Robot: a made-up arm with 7 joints.
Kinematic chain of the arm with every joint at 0, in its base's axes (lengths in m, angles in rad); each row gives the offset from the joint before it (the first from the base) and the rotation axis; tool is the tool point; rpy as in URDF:
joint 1: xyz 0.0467 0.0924 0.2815 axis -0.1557 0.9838 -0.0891
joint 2: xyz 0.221 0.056 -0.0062 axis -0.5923 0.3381 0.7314
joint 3: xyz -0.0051 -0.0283 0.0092 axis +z
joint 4: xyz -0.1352 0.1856 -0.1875 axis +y
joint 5: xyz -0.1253 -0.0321 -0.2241 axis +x
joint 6: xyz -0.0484 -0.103 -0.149 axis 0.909 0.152 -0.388
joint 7: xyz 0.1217 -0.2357 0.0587 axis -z
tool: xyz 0.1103 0.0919 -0.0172 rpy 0 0 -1.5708
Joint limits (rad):
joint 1: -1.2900..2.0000
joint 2: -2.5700..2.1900
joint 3: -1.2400..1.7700
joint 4: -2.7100..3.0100
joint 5: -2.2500..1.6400
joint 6: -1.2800..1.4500
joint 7: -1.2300..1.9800
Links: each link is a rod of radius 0.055 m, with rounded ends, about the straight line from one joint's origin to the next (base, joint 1, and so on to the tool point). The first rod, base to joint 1, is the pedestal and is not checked.
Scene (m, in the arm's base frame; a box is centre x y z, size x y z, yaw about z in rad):
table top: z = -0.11
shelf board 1: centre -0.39 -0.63 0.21 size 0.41 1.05 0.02 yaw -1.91
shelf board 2: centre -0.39 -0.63 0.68 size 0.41 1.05 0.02 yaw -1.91
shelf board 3: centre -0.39 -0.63 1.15 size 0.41 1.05 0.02 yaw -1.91
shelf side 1: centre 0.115 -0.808 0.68 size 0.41 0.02 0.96 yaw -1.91
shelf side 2: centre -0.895 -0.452 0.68 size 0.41 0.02 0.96 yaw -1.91
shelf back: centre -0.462 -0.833 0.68 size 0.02 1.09 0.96 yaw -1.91
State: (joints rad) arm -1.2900 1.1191 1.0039 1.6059 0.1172 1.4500 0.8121
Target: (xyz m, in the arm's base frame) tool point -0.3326 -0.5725 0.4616
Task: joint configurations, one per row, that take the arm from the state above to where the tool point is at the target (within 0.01 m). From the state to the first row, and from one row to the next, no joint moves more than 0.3 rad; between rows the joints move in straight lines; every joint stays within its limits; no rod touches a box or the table.
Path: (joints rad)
1: -1.2171 1.0608 0.9102 1.8106 -0.0860 1.3288 0.6800
2: -1.1441 1.0025 0.8165 2.0154 -0.2893 1.2076 0.5479
3: -1.0957 0.8665 0.5927 2.1490 -0.2700 1.1690 0.4197
4: -1.0473 0.7305 0.3690 2.2826 -0.2507 1.1304 0.2915
5: -0.9990 0.5946 0.1453 2.4162 -0.2314 1.0919 0.1632
6: -1.1445 0.7529 0.3947 2.1309 -0.0189 1.2709 0.4391
7: -1.2900 0.9113 0.6442 1.8456 0.1937 1.4500 0.7149

